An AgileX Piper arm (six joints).
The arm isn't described. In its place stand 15 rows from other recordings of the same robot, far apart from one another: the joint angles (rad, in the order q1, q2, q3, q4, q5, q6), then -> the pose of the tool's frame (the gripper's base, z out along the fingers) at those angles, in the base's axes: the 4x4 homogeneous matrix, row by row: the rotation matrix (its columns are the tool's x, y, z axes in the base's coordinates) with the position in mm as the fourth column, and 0 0 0 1 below.
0.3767, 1.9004, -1.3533, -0.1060, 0.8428, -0.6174 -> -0.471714, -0.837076, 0.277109, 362.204; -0.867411, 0.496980, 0.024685, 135.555; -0.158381, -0.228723, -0.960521, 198.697; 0, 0, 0, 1
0.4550, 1.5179, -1.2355, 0.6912, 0.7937, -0.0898 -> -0.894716, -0.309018, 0.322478, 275.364; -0.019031, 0.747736, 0.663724, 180.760; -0.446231, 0.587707, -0.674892, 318.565; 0, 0, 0, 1
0.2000, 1.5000, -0.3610, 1.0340, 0.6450, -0.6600 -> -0.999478, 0.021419, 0.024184, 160.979; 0.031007, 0.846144, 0.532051, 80.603; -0.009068, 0.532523, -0.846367, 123.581; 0, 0, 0, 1
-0.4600, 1.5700, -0.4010, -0.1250, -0.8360, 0.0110 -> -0.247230, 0.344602, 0.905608, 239.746; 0.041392, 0.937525, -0.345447, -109.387; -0.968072, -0.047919, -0.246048, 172.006; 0, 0, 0, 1
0.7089, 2.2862, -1.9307, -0.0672, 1.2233, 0.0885 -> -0.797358, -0.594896, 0.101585, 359.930; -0.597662, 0.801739, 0.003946, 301.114; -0.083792, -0.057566, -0.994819, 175.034; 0, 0, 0, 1
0.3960, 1.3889, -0.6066, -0.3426, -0.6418, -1.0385 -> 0.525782, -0.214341, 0.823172, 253.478; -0.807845, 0.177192, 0.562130, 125.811; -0.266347, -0.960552, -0.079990, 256.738; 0, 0, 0, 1
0.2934, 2.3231, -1.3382, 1.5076, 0.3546, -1.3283 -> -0.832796, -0.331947, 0.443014, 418.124; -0.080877, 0.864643, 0.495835, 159.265; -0.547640, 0.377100, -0.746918, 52.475; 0, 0, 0, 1
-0.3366, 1.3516, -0.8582, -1.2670, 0.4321, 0.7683 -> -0.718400, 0.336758, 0.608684, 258.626; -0.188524, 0.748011, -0.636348, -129.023; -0.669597, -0.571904, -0.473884, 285.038; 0, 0, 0, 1
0.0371, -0.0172, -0.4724, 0.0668, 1.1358, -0.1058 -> -0.520804, -0.129106, 0.843857, -7.983; -0.096779, 0.991054, 0.091897, 5.216; -0.848172, -0.033808, -0.528640, 263.821; 0, 0, 0, 1
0.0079, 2.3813, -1.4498, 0.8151, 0.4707, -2.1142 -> -0.066380, -0.931775, 0.356916, 446.712; -0.922947, 0.193265, 0.332892, 33.566; -0.379160, -0.307318, -0.872808, 37.371; 0, 0, 0, 1
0.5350, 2.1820, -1.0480, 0.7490, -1.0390, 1.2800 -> 0.104746, 0.116587, 0.987642, 380.800; 0.992739, -0.071323, -0.096867, 163.603; 0.059148, 0.990616, -0.123211, 114.797; 0, 0, 0, 1
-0.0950, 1.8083, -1.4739, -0.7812, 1.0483, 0.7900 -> -0.746932, 0.605851, 0.273929, 375.820; 0.329410, 0.695057, -0.639050, -91.589; -0.577566, -0.387091, -0.718734, 282.945; 0, 0, 0, 1
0.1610, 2.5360, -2.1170, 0.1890, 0.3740, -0.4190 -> -0.566128, -0.358371, 0.742341, 559.506; -0.334926, 0.922869, 0.190099, 97.195; -0.753209, -0.141009, -0.642489, 132.647; 0, 0, 0, 1
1.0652, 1.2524, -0.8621, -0.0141, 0.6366, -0.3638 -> -0.044160, -0.955058, 0.293112, 120.707; -0.836257, 0.195854, 0.512168, 216.469; -0.546557, -0.222499, -0.807323, 275.969; 0, 0, 0, 1
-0.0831, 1.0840, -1.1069, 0.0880, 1.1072, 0.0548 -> -0.828674, 0.118626, 0.547016, 198.105; 0.163148, 0.986039, 0.033320, -9.322; -0.535427, 0.116856, -0.836458, 363.948; 0, 0, 0, 1
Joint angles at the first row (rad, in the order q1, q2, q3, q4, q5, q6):
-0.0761 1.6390 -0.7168 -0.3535 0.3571 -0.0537
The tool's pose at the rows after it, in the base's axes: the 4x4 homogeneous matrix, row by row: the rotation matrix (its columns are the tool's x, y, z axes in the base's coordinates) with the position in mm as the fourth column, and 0 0 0 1 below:
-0.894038, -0.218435, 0.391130, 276.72; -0.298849, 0.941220, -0.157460, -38.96; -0.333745, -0.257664, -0.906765, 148.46; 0, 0, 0, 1
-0.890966, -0.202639, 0.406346, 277.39; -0.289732, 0.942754, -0.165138, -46.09; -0.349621, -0.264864, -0.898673, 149.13; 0, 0, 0, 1
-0.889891, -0.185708, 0.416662, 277.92; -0.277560, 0.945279, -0.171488, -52.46; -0.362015, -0.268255, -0.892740, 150.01; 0, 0, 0, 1
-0.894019, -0.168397, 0.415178, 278.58; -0.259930, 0.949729, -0.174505, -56.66; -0.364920, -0.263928, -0.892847, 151.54; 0, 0, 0, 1
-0.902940, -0.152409, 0.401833, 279.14; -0.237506, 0.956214, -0.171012, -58.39; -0.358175, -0.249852, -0.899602, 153.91; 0, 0, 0, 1
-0.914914, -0.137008, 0.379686, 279.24; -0.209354, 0.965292, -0.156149, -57.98; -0.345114, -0.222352, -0.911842, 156.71; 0, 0, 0, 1
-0.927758, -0.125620, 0.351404, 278.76; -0.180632, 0.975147, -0.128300, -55.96; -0.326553, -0.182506, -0.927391, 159.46; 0, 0, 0, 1
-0.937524, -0.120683, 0.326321, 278.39; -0.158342, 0.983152, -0.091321, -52.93; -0.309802, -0.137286, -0.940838, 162.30; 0, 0, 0, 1
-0.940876, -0.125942, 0.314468, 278.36; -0.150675, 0.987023, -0.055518, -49.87; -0.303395, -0.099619, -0.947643, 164.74; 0, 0, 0, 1
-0.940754, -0.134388, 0.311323, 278.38; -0.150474, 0.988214, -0.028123, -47.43; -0.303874, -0.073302, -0.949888, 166.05; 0, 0, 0, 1
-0.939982, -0.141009, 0.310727, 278.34; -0.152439, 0.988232, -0.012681, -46.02; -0.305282, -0.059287, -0.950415, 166.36; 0, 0, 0, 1
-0.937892, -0.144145, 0.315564, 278.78; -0.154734, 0.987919, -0.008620, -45.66; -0.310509, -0.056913, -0.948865, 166.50; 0, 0, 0, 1
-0.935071, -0.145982, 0.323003, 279.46; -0.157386, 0.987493, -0.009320, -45.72; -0.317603, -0.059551, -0.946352, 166.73; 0, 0, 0, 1
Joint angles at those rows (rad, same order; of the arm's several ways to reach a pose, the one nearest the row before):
-0.1018 1.6391 -0.7168 -0.3625 0.3360 -0.0577
-0.1285 1.6394 -0.7168 -0.3695 0.3145 -0.0631
-0.1524 1.6396 -0.7190 -0.3673 0.3004 -0.0721
-0.1678 1.6396 -0.7273 -0.3475 0.3065 -0.0875
-0.1748 1.6379 -0.7410 -0.3056 0.3337 -0.1140
-0.1770 1.6344 -0.7570 -0.2389 0.3758 -0.1547
-0.1776 1.6304 -0.7734 -0.1556 0.4272 -0.2076
-0.1775 1.6264 -0.7889 -0.0703 0.4772 -0.2649
-0.1776 1.6224 -0.7992 0.0018 0.5097 -0.3215
-0.1776 1.6198 -0.8034 0.0545 0.5254 -0.3669
-0.1775 1.6190 -0.8042 0.0838 0.5312 -0.3941
-0.1776 1.6191 -0.8042 0.0941 0.5273 -0.4053
-0.1776 1.6191 -0.8042 0.0966 0.5195 -0.4101

